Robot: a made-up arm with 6 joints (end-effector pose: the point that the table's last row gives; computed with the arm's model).
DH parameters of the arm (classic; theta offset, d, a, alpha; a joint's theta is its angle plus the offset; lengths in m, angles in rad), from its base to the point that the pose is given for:
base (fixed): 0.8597 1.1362 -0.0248 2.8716
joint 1: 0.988 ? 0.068 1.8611
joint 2: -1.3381 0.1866 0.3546 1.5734
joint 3: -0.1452 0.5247 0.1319 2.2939
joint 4: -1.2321 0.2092 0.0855 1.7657
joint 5: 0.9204 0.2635 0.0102 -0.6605
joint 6: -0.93 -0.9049 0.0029 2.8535
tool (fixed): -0.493 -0.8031 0 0
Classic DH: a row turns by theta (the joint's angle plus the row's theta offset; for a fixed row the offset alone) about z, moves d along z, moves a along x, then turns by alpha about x.
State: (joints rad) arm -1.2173 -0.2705 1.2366 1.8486 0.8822 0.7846
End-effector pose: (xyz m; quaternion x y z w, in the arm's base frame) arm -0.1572 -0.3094 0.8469 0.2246 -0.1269 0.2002 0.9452
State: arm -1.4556 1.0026 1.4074 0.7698 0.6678 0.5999
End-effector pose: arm 0.1025 0.4245 0.7122 -0.6063 -0.1067 0.5099 0.6008
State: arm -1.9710 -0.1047 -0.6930 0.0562 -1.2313 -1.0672
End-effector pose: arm -0.0199 -0.2690 0.9558 -0.4388 0.3664 -0.7884 0.2273
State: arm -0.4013 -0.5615 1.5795 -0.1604 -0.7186 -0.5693
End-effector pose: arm -0.0864 0.0053 0.4614 -0.7829 0.1131 0.4977 0.3559
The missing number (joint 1, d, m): 0.8807
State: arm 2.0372 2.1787 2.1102 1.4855 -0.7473 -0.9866
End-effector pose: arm 0.2795 -0.8116 0.7787 -0.0189 -0.6584 0.4297 0.6176
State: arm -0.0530 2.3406 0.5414 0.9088 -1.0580 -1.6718
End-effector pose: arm 0.8483 0.3109 0.3062 0.5547 -0.1552 0.7866 0.2227
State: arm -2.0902 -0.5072 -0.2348 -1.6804 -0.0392 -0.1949
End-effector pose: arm 0.3250 -0.4164 0.3772 0.5749 -0.0034 -0.8182 0.0069
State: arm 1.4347 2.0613 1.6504 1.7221 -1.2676 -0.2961
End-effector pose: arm 0.6608 -0.8761 0.7580 0.0776 -0.6635 0.1838 0.7211
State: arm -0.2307 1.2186 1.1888 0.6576 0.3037 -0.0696
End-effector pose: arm 0.7196 0.1389 0.6316 -0.3264 0.2899 0.4548 0.7762
